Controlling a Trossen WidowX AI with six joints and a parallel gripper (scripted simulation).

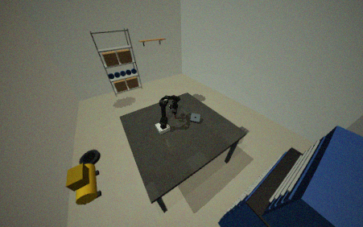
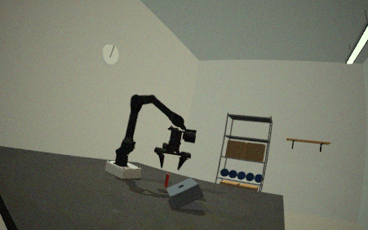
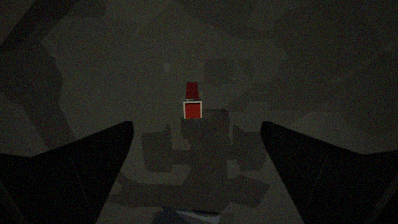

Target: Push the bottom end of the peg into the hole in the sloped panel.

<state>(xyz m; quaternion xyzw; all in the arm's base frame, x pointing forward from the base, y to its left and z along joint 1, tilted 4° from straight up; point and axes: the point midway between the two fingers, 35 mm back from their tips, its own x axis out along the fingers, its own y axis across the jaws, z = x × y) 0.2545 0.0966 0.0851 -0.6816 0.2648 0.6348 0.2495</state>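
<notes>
My gripper tip is now 4 cm above the red square peg. The rest, counted from my gripper tip: panel 19 cm ahead, 22 cm to the right, 5 cm below.
</notes>
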